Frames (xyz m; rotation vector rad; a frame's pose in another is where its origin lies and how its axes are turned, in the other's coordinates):
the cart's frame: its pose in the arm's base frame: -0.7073 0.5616 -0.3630 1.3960 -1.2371 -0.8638
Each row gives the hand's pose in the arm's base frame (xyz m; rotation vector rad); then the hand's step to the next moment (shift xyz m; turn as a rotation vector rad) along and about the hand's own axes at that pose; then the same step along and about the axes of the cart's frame.
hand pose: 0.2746 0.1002 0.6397 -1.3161 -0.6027 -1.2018
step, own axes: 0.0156 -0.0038 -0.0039 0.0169 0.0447 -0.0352
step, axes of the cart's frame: 0.0095 0.0134 -0.0018 0.0509 -0.0217 -0.0215
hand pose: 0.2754 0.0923 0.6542 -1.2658 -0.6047 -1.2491
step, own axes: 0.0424 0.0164 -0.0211 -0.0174 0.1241 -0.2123
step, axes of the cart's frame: 0.0435 0.0180 -0.0172 0.2011 -0.1403 0.0255
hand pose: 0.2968 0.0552 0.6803 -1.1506 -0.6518 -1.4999
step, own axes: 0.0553 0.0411 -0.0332 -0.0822 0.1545 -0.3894
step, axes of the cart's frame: 0.0710 0.0182 -0.0217 0.3109 -0.2700 0.1127
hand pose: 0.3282 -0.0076 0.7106 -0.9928 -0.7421 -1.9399
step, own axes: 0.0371 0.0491 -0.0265 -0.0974 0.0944 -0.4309
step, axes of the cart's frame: 0.0645 0.0153 -0.0096 0.2896 -0.2969 0.1790
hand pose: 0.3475 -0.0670 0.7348 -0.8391 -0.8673 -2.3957
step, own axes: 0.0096 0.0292 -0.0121 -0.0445 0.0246 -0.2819
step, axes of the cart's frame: 0.0322 0.0074 -0.0006 0.1604 -0.1869 0.1463
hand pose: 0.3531 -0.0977 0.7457 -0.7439 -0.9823 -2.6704
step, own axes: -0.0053 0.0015 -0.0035 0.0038 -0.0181 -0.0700
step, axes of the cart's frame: 0.0035 -0.0052 -0.0019 0.0171 -0.0458 0.0534
